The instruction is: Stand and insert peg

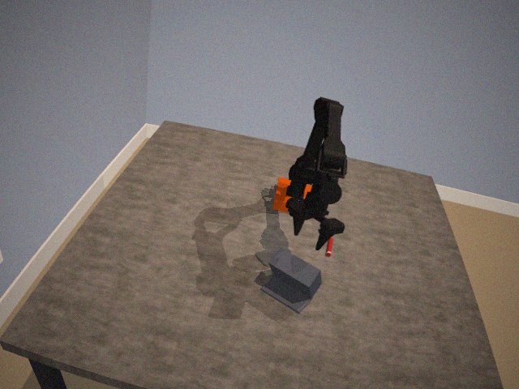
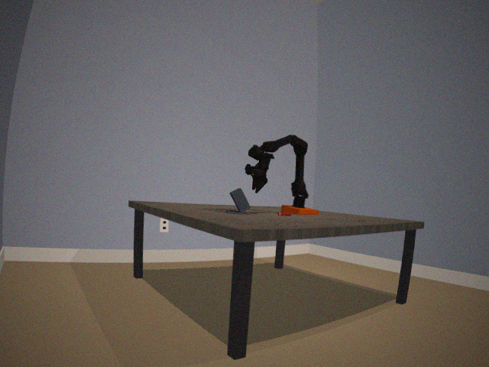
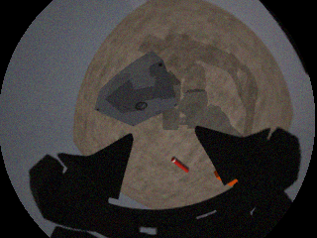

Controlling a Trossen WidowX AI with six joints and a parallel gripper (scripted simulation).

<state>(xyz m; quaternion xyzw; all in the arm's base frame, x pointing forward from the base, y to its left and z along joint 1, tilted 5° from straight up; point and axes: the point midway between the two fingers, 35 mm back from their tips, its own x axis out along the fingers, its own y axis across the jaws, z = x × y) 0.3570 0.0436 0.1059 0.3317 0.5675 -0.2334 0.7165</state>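
The red peg is 12 cm behind my gripper tip, 11 cm below it and 9 cm to the left of it. From my gripper tip the other things lie so: grey sloped panel 8 cm ahead, 5 cm below, 1 cm to the right; flat grey foot plate 11 cm below, 10 cm ahead, 2 cm to the right.
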